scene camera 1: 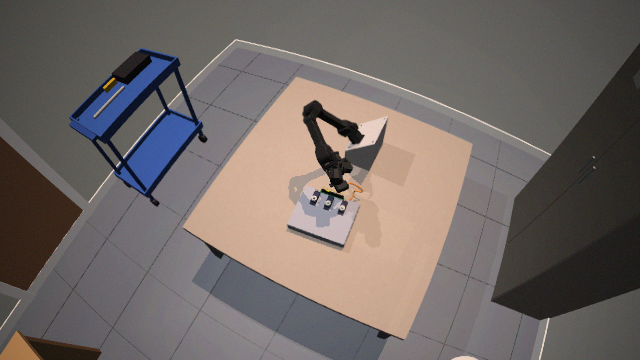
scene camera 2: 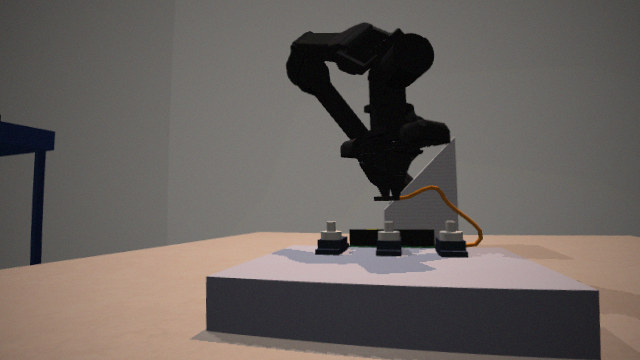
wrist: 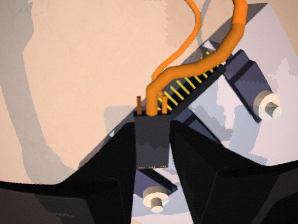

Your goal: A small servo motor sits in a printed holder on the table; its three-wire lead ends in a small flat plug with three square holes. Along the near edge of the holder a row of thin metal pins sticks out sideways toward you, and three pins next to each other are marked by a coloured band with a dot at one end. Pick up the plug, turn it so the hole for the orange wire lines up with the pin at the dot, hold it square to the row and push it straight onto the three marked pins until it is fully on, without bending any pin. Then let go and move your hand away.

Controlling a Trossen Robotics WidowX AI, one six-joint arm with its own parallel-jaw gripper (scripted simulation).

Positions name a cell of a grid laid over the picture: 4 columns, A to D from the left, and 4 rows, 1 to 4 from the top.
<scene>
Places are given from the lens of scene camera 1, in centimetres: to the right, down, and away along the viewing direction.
grey printed holder (scene camera 1: C3): 4, 23, 170
</scene>
